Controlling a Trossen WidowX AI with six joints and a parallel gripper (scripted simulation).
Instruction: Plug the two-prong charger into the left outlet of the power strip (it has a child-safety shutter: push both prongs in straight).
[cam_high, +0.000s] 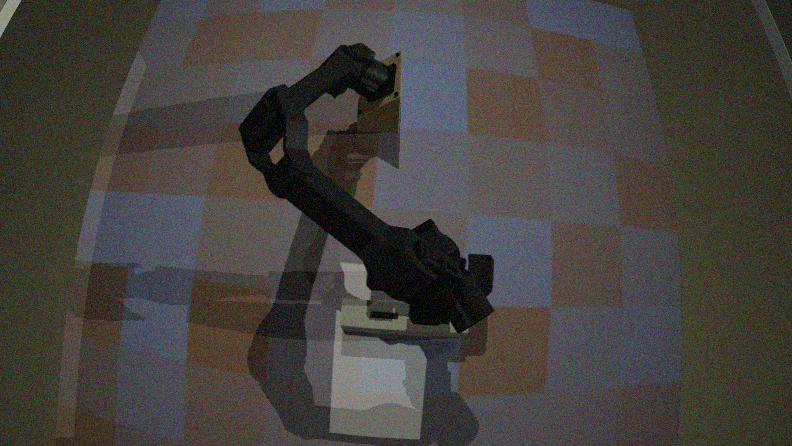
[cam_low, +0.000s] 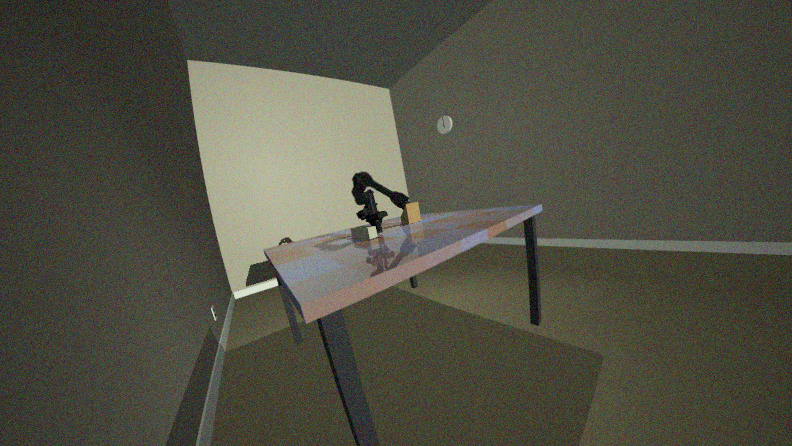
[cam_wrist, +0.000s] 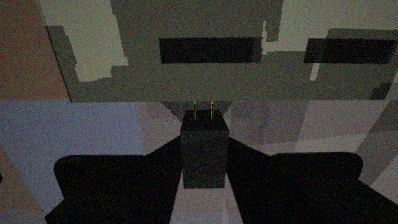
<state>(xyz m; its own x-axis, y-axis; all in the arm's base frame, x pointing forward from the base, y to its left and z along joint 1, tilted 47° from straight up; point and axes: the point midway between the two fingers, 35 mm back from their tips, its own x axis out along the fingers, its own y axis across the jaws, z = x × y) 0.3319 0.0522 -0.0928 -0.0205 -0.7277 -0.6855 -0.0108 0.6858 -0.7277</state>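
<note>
Right now the dark two-prong charger is 20 mm ahead of my gripper tip and 10 mm above it.
</note>
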